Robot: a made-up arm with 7 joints.
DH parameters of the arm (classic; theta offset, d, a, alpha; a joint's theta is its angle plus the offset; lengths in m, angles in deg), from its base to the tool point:
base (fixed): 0 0 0 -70
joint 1: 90 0 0 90
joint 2: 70 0 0 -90
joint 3: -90 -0.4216 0.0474 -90
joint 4: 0 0 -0.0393 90
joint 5: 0 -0.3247 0 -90
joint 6: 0 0 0 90
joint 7: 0 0 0 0
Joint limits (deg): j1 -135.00..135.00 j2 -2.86..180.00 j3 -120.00..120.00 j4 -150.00..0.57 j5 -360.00..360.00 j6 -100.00..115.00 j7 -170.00..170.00
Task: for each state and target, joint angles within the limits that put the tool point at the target. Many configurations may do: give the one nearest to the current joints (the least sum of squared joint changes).
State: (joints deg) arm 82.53 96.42 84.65 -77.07 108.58 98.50 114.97
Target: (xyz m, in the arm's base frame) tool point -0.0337 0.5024 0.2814
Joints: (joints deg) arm 78.53 69.10 105.10 -93.83 108.58 98.50 114.97
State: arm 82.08 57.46 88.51 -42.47 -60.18 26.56 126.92
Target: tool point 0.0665 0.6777 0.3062
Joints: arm 75.26 104.35 103.82 -26.24 -60.18 26.56 126.92
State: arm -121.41 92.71 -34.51 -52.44 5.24 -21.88 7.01
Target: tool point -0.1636 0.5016 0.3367
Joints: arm -135.00 140.82 -52.97 -81.14 5.24 -21.88 7.01
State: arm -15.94 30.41 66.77 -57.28 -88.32 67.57 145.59
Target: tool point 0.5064 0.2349 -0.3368
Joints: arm -31.79 4.01 50.44 -73.48 -88.32 67.57 145.59
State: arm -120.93 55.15 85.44 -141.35 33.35 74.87 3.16
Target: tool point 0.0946 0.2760 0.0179
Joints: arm -118.01 46.46 117.53 -149.88 33.35 74.87 3.16
